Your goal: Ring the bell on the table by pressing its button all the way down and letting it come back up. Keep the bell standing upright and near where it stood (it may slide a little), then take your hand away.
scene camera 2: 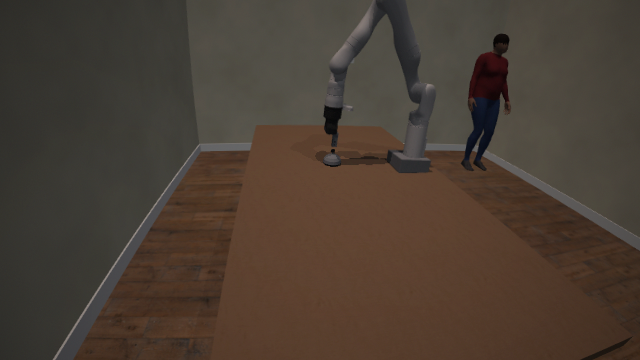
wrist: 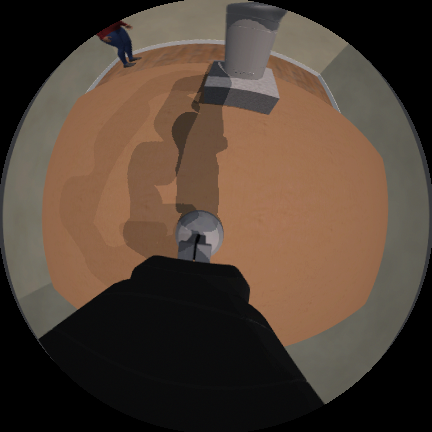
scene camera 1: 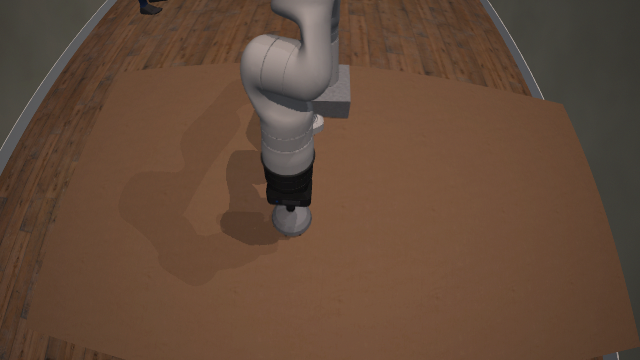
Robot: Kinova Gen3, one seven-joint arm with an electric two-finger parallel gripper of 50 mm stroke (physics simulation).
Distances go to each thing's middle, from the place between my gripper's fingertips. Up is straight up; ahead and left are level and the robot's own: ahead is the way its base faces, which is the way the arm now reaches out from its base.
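Bell (scene camera 1: 294, 223): 5 cm below my hand.
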